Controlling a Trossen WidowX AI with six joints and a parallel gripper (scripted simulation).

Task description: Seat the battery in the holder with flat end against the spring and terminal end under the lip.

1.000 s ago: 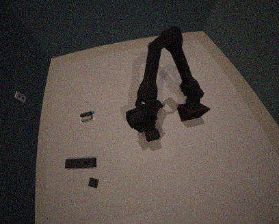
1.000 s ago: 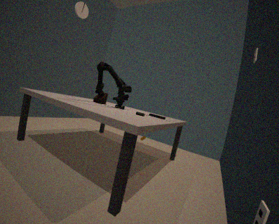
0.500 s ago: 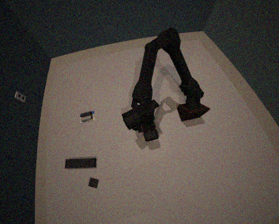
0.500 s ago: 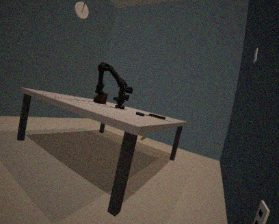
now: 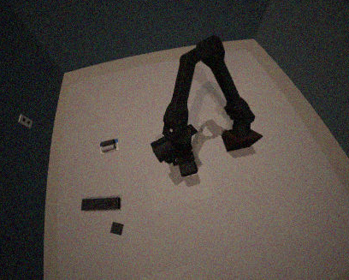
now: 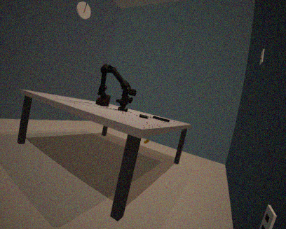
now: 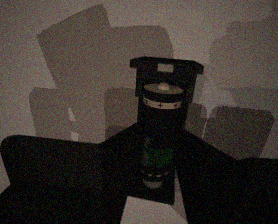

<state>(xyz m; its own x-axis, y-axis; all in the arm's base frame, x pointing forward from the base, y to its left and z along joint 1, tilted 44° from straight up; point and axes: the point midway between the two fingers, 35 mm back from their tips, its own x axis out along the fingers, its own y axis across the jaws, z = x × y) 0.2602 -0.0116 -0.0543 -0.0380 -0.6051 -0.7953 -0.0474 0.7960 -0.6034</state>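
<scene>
The battery is 10 mm above my gripper tip. The rest, counted from my gripper tip: dark block: 310 mm ahead, 220 mm to the left, 10 mm below.
</scene>
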